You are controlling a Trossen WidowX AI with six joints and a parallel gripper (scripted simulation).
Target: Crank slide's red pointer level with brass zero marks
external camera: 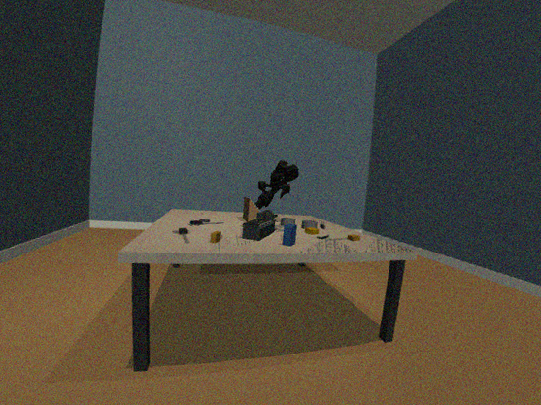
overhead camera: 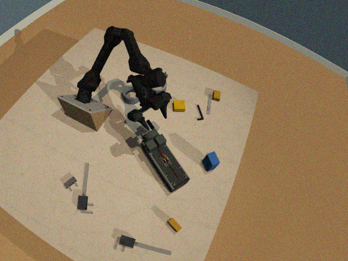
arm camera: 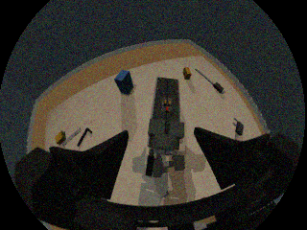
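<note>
Right now the crank handle is 11 cm below my gripper tip, 5 cm to the left of it and 5 cm behind it. Round my gripper tip: yellow block: 26 cm to the left, 18 cm below, 3 cm ahead; red pointer: 11 cm below, 7 cm to the right, 6 cm ahead; blue cube: 28 cm ahead, 15 cm below.
</note>
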